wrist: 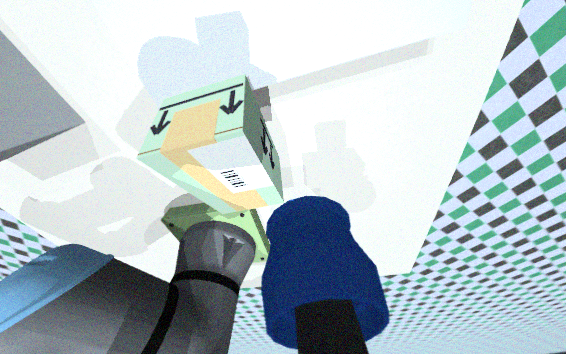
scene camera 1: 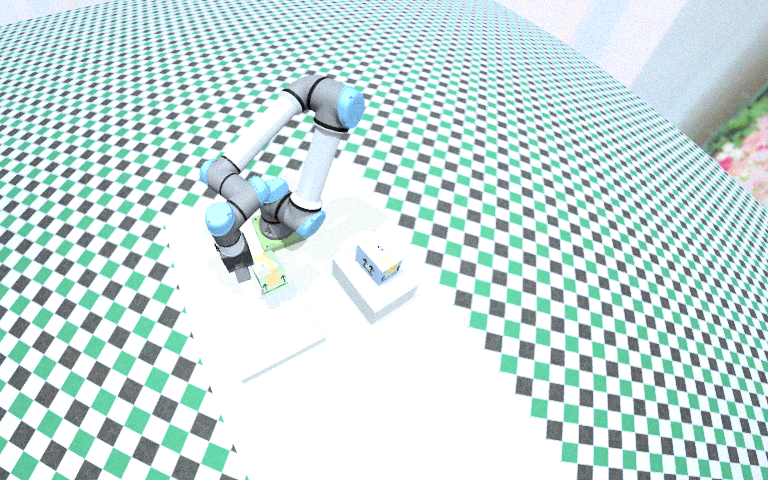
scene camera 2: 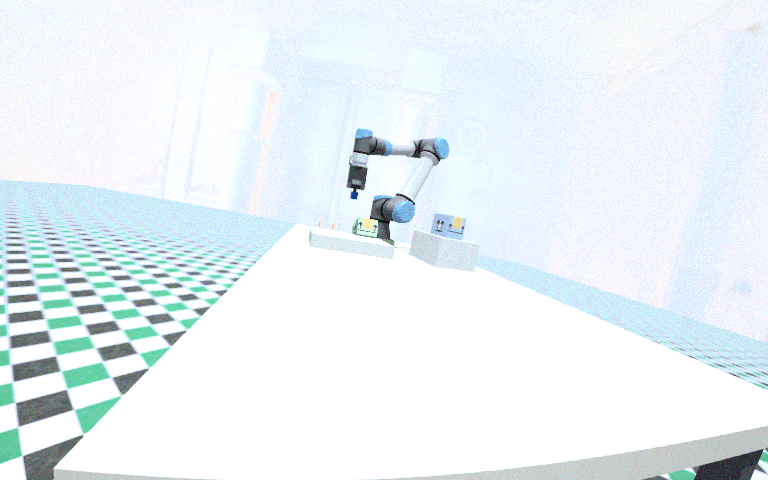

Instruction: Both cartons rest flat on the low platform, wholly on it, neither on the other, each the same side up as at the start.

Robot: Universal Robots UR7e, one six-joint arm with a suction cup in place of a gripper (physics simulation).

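Frame: origin at the arm's base, x ahead, y left, z up, level; millimetres.
Seen in the pictures: hand, its tool point: [wrist: 308, 231] [scene camera 2: 353, 198]; arm's base, origin of its link: [wrist: 220, 244] [scene camera 1: 277, 224].
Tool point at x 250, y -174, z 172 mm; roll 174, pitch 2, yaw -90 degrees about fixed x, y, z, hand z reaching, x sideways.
Note:
Offsets run from my tool point to a thing's middle. Level surfaces: height alone.
The green carton {dx -32, dy +79, dz -141 mm} [scene camera 1: 270, 276] [scene camera 2: 366, 227] [wrist: 227, 145] is at the rear edge of the low platform {dx +163, dy +10, dz -182 mm} [scene camera 1: 277, 345] [scene camera 2: 345, 242] [wrist: 360, 30]. Its arrow-marked face is over the platform, while much of it reaches past the edge toward the robot base. Its arrows point up; whether it is quite level is unclear. The blue carton {dx +107, dy +437, dz -38 mm} [scene camera 1: 378, 261] [scene camera 2: 449, 225] stands upright on the taller block {dx +121, dy +431, dz -146 mm} [scene camera 1: 353, 286] [scene camera 2: 453, 254]. My blue suction cup [scene camera 2: 353, 195] [wrist: 310, 220] holds nothing and hangs above and beside the green carton. In scene camera 1 the cup cannot be made out.
The taller block stands beside the low platform, separated by a gap. The robot base on its green plate [scene camera 1: 266, 240] [wrist: 260, 240] is close behind the green carton. The white table {dz -206 mm} [scene camera 1: 407, 407] [scene camera 2: 396, 362] bears all of these.

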